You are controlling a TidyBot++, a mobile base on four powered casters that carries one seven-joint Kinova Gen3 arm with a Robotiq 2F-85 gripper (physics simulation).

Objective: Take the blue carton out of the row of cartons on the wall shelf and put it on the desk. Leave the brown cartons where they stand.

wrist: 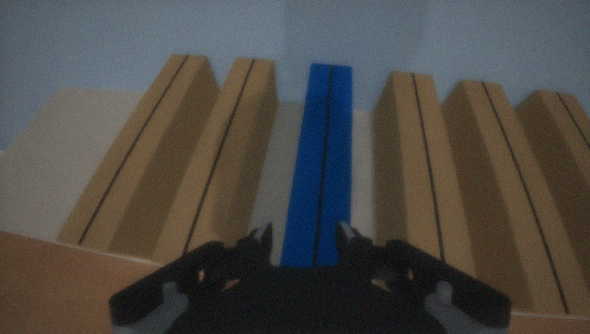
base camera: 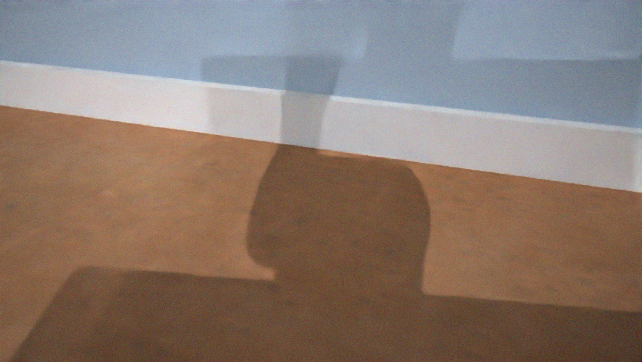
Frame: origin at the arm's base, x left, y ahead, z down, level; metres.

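Seen in the pictures: gripper, fingertip midpoint: [wrist: 304, 234].
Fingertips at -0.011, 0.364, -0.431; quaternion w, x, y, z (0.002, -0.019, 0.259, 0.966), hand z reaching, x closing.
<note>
A point is followed by its place in that frame, as x, y, z.
The blue carton [wrist: 340, 140] @[-0.050, 0.453, -0.430] stands upright in the row on the pale wall shelf [wrist: 55, 155] @[0.362, 0.490, -0.349], a dark line along its top, with a gap on either side. Brown cartons stand to its left [wrist: 145, 135] @[0.151, 0.463, -0.429] [wrist: 232, 130] @[0.059, 0.467, -0.429] and right [wrist: 420, 135] @[-0.133, 0.459, -0.429] [wrist: 495, 130] @[-0.221, 0.467, -0.429] [wrist: 562, 112] @[-0.326, 0.495, -0.429]. My gripper [wrist: 304, 234] @[-0.011, 0.364, -0.431] is partly open and empty, over the near end of the blue carton. The left fingertip shows left of the carton; the right fingertip overlaps its right edge in the wrist view. Their height above it is unclear. The desk does not show in either view.
A blue-grey wall [base camera: 100, 40] @[0.407, 0.640, 0.255] [wrist: 150, 30] @[0.179, 0.608, -0.459] rises behind the shelf. In the base camera view, a white skirting board [base camera: 100, 97] @[0.443, 0.632, 0.351] runs along the brown floor [base camera: 125, 200] @[0.310, 0.434, 0.397]. Shadows fall across floor and wall. Neighbouring brown cartons stand close outside both fingers.
</note>
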